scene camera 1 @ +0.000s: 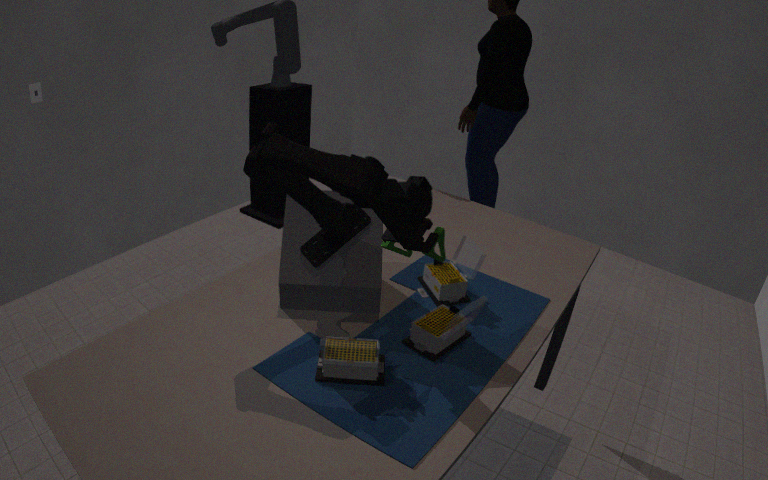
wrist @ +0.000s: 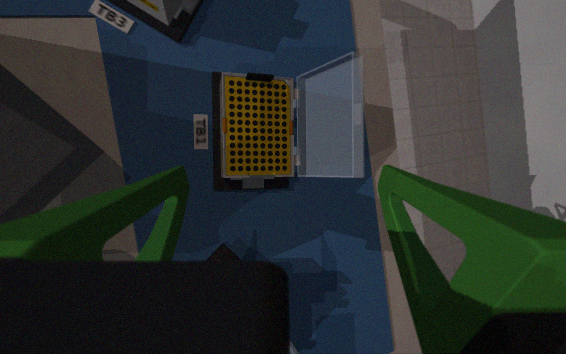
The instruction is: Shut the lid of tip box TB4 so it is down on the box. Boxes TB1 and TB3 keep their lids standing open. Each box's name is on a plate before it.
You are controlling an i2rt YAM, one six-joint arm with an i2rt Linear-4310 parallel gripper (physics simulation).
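Frame: origin at the arm's base, x down, y right, z back, level; metres.
Seen in the pictures: gripper, fingertip midpoint: (scene camera 1: 426,257) (wrist: 283,176); arm's base at its link origin: (scene camera 1: 335,235).
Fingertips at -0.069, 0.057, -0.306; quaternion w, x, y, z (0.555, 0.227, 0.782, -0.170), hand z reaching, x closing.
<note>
Offsets run from my fingertips to a thing's top centre, as dx, dy, dz. "spot": to the spot under its first point. Level surfaces: height alone.
TB4's name plate does not show; by layout TB4 is the front-left white box @[+0.181, +0.169, +0.073] (scene camera 1: 351,370) with yellow tips in the scene view. A clear outline rises around its tips, but its lid's angle is unclear. In the wrist view the camera housing hides most of that area; a dark base corner @[spot: +0.239, +0.104, +0.033] (wrist: 223,253) peeks out. TB1 (scene camera 1: 440,335) (wrist: 257,125) has its clear lid @[+0.093, -0.039, -0.101] (scene camera 1: 473,306) (wrist: 330,120) standing open on its outer side. TB3 @[+0.181, -0.256, +0.075] (scene camera 1: 447,287) (wrist: 176,14) is at the back, its clear lid @[spot: +0.145, -0.323, +0.023] (scene camera 1: 470,257) open. My gripper (scene camera 1: 425,256) (wrist: 283,176) is wide open, empty, above the mat.
The boxes stand on a blue mat @[dx +0.247] (scene camera 1: 396,435) (wrist: 165,95) on a tan table @[dx +0.250] (scene camera 1: 141,350). The outer table edge runs along the mat's right side. The grey arm pedestal (scene camera 1: 331,291) stands left of the mat. A person (scene camera 1: 504,62) stands behind the table.
</note>
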